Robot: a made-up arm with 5 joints. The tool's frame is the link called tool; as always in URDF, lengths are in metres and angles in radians. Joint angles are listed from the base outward. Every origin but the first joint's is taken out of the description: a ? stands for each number. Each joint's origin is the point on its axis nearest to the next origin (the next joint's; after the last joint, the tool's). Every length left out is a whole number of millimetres.
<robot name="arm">
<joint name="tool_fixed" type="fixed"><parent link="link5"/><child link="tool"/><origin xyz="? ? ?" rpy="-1.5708 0 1.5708"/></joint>
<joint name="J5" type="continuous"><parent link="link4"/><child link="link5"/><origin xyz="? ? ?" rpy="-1.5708 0 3.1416"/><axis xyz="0 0 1"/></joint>
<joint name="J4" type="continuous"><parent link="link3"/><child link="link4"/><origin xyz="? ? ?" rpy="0 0 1.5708"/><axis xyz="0 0 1"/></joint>
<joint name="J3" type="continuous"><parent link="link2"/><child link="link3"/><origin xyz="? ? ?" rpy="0 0 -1.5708"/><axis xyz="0 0 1"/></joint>
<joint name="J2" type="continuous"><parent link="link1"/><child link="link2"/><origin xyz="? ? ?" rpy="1.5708 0 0"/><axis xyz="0 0 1"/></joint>
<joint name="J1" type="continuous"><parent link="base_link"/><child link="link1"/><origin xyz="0.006 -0.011 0.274" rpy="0 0 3.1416"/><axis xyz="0 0 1"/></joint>
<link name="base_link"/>
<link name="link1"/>
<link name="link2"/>
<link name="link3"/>
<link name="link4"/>
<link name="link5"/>
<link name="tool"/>
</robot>
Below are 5 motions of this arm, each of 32 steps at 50 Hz.
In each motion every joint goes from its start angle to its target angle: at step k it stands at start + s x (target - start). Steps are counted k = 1, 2, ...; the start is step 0. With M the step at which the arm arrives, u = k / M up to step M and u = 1 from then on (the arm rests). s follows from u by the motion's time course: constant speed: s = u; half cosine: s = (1 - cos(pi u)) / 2; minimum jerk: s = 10 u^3 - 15 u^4 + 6 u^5.
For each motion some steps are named. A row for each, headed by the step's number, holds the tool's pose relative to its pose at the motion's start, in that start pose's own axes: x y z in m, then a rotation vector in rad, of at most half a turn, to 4 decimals.
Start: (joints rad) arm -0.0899 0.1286 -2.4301 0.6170 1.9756
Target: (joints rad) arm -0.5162 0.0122 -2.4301 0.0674 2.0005
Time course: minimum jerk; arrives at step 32
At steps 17, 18, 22, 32:
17: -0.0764 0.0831 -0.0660 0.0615 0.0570 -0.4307
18: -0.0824 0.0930 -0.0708 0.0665 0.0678 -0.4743
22: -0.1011 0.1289 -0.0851 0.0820 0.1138 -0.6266
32: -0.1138 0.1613 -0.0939 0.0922 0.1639 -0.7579

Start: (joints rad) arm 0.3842 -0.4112 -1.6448 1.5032 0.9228
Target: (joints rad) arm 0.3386 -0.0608 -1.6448 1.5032 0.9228
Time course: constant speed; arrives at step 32
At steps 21, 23, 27, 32:
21: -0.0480 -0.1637 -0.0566 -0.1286 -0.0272 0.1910
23: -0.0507 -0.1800 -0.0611 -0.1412 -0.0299 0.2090
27: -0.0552 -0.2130 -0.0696 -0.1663 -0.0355 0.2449
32: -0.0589 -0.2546 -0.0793 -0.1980 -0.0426 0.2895

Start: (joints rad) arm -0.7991 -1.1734 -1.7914 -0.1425 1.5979
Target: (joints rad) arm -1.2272 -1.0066 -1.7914 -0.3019 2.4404
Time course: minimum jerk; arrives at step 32
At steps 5, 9, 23, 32:
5: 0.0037 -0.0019 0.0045 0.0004 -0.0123 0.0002
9: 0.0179 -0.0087 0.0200 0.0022 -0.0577 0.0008
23: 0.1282 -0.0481 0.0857 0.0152 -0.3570 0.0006
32: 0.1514 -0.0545 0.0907 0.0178 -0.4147 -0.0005

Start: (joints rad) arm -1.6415 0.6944 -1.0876 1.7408 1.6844
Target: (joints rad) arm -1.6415 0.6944 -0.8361 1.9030 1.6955
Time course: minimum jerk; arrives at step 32
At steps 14, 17, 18, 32:
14: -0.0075 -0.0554 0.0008 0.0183 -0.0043 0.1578
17: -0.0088 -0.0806 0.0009 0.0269 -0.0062 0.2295
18: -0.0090 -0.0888 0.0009 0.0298 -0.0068 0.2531
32: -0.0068 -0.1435 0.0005 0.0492 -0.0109 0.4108

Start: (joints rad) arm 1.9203 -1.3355 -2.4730 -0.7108 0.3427
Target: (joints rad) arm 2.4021 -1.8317 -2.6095 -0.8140 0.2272
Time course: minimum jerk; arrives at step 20
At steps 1, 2, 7, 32:
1: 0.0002 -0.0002 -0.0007 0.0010 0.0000 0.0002
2: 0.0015 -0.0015 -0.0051 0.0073 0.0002 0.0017
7: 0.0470 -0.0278 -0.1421 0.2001 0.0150 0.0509
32: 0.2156 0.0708 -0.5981 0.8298 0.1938 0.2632

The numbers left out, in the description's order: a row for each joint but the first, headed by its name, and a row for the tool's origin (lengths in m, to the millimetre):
tool: -0.025 -0.02 0
J5: -0.063 -0.058 0
J4: 0.46 -0.128 0
J3: -0.087 0.366 0
J2: -0.028 -0.034 0

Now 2 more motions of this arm.
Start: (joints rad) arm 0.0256 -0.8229 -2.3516 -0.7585 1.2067
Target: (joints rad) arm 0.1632 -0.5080 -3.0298 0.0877 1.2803
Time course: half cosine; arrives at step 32
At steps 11, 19, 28, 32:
11: 0.0009 -0.0223 -0.0168 -0.0216 -0.0466 0.1281
19: 0.0013 -0.0403 -0.0431 -0.0541 -0.1188 0.3113
28: 0.0007 -0.0423 -0.0659 -0.0827 -0.1827 0.4623
32: 0.0006 -0.0417 -0.0686 -0.0863 -0.1906 0.4803

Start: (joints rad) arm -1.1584 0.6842 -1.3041 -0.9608 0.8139
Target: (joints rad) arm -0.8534 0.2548 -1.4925 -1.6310 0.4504
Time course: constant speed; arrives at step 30
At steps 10, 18, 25, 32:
10: -0.1513 0.0202 -0.0402 0.2447 0.0964 -0.3664
18: -0.2639 0.0600 -0.0731 0.4751 0.1342 -0.6315
25: -0.3525 0.1093 -0.1033 0.7014 0.1336 -0.8361
32: -0.4089 0.1514 -0.1262 0.8760 0.1118 -0.9629

